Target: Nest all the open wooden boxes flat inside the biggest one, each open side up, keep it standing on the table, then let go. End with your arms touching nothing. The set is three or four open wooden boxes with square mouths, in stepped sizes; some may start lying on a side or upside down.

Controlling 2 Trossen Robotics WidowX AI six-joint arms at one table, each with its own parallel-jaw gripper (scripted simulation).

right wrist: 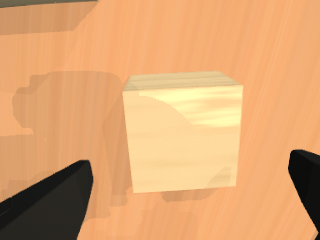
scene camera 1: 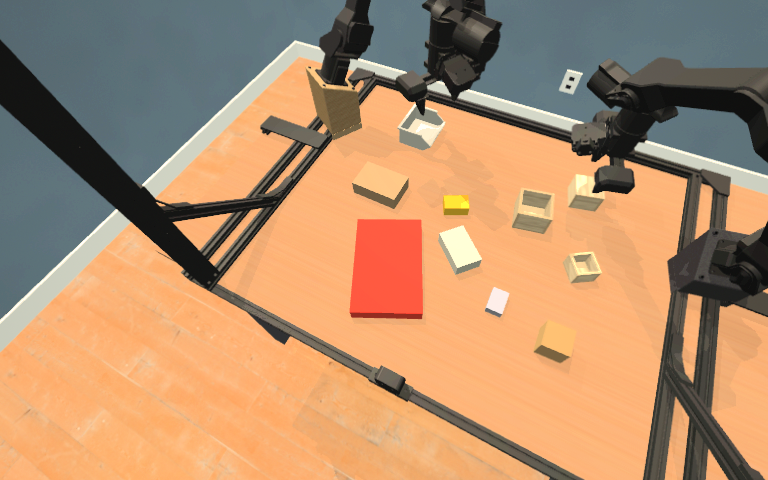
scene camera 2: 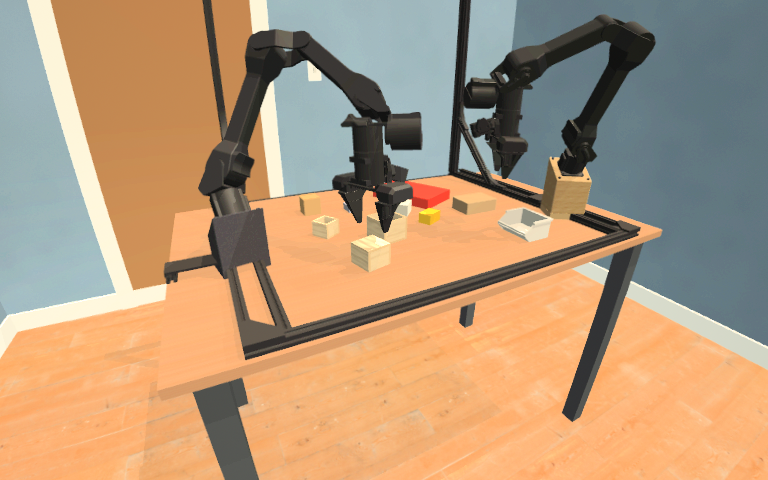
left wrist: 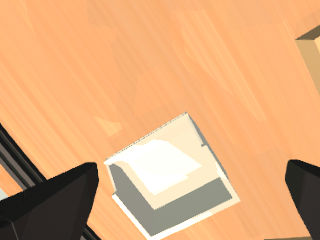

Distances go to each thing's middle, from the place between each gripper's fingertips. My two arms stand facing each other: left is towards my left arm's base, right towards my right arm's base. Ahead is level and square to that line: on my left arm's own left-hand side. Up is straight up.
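Labels:
Biggest wooden box [scene camera 1: 536, 202], from my left hand [scene camera 1: 437, 107]: 28 cm to the right, 6 cm behind, 17 cm below. Same hand, cream block [scene camera 1: 462, 255]: 19 cm to the right, 22 cm behind, 17 cm below. Red slab [scene camera 1: 387, 276], from left hand: 8 cm to the right, 33 cm behind, 17 cm below. White bin [scene camera 1: 421, 129], from left hand: 6 cm to the left, 4 cm ahead, 16 cm below.
From my right hand [scene camera 1: 593, 176]: biggest wooden box 8 cm to the left, 11 cm behind, 10 cm below; cream block 17 cm to the left, 27 cm behind, 10 cm below; smallest wooden box [scene camera 1: 580, 267] 6 cm to the right, 18 cm behind, 10 cm below; middle-sized wooden box [scene camera 2: 370, 253] 1 cm ahead, 8 cm below.

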